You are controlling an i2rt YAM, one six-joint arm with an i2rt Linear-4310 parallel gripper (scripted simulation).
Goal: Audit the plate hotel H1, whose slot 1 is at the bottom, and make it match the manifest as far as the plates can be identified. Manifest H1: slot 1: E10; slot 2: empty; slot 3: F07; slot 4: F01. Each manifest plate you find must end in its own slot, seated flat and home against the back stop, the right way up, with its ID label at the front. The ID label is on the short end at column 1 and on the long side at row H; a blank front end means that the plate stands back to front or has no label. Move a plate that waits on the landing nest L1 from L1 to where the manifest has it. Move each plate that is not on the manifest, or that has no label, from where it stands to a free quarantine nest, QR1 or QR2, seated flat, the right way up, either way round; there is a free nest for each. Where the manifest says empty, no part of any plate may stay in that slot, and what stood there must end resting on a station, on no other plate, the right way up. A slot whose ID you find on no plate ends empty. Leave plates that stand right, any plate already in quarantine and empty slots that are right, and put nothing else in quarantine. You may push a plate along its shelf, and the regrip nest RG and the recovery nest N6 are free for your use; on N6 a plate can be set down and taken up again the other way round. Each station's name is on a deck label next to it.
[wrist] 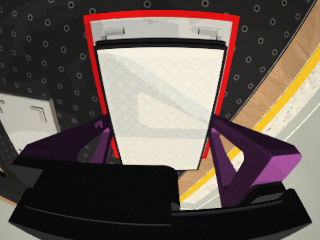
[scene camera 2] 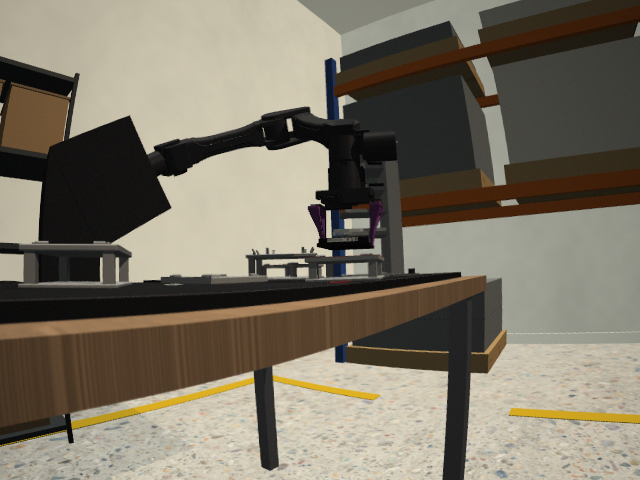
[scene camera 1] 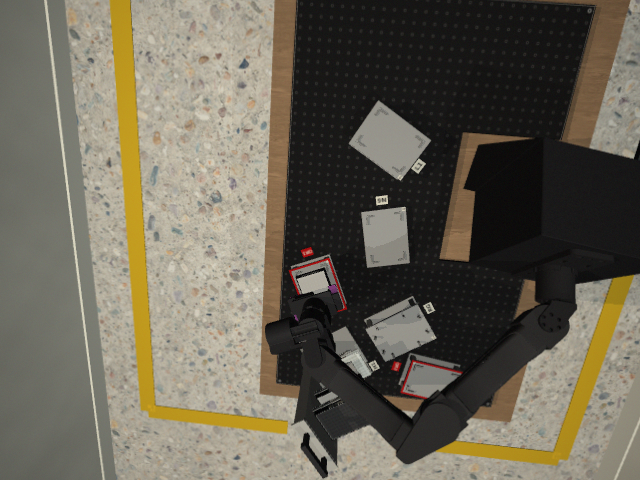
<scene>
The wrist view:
my gripper: 160, 118
quarantine nest QR1: 137, 27
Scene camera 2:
my gripper: 347, 247
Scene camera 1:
my gripper: 317, 291
landing nest L1: 390, 141
regrip nest RG: 398, 335
quarantine nest QR2: 424, 381
recovery nest N6: 385, 238
plate hotel H1: 307, 400
</scene>
